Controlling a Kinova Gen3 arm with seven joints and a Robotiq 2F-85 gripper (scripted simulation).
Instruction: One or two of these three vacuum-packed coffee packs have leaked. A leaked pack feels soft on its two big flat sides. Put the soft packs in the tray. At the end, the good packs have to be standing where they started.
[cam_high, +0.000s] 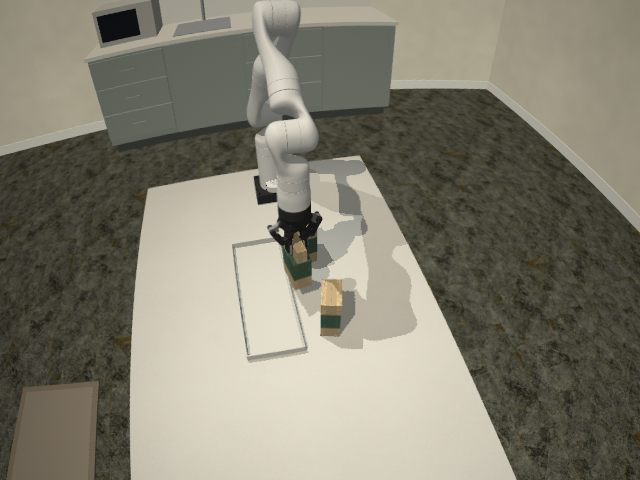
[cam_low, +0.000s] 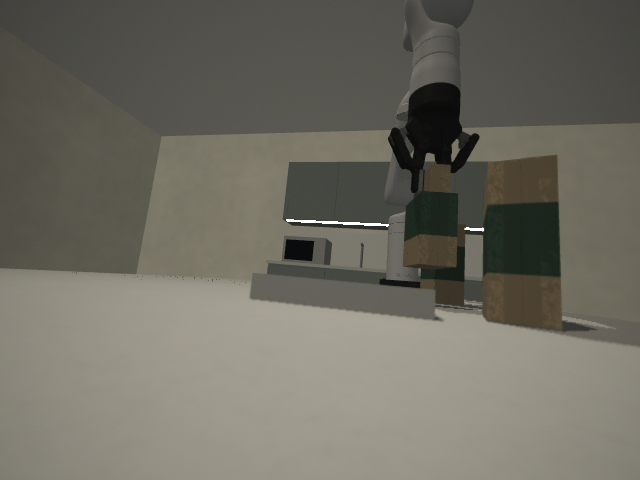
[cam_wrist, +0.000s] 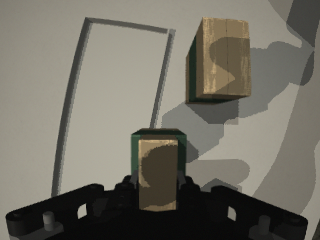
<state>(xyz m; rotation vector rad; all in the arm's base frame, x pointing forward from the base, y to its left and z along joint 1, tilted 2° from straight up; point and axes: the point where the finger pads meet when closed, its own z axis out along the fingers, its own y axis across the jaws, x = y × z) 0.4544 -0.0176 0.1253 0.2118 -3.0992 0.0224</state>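
The tray lies 10 mm behind my hand, 100 mm to the right of it and 170 mm below it.
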